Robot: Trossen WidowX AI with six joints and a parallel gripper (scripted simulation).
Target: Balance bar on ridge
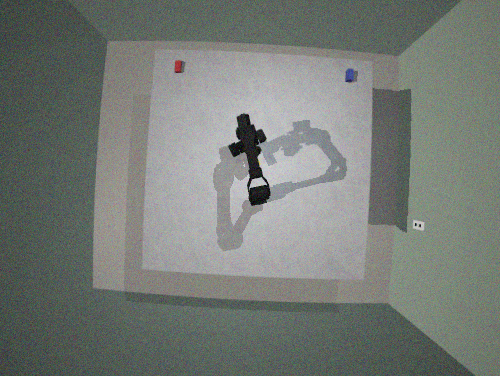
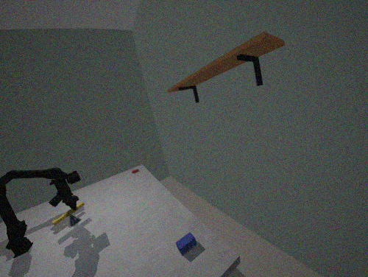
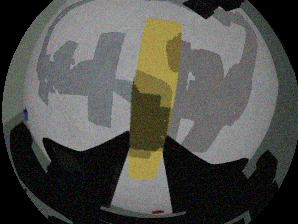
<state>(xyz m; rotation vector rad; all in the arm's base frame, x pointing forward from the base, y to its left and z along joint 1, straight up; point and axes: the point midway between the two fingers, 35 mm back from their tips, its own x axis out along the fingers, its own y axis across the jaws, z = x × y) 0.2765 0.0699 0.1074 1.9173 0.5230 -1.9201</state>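
Now: the yellow bar 20 mm behind my gripper tip and 10 mm to the right of it. The rest, counted from my gripper tip: blue block (460 mm ahead, 570 mm to the right, 60 mm below); then red block (460 mm ahead, 430 mm to the left, 60 mm below); then ridge (20 mm behind, 10 mm to the right, 10 mm below).
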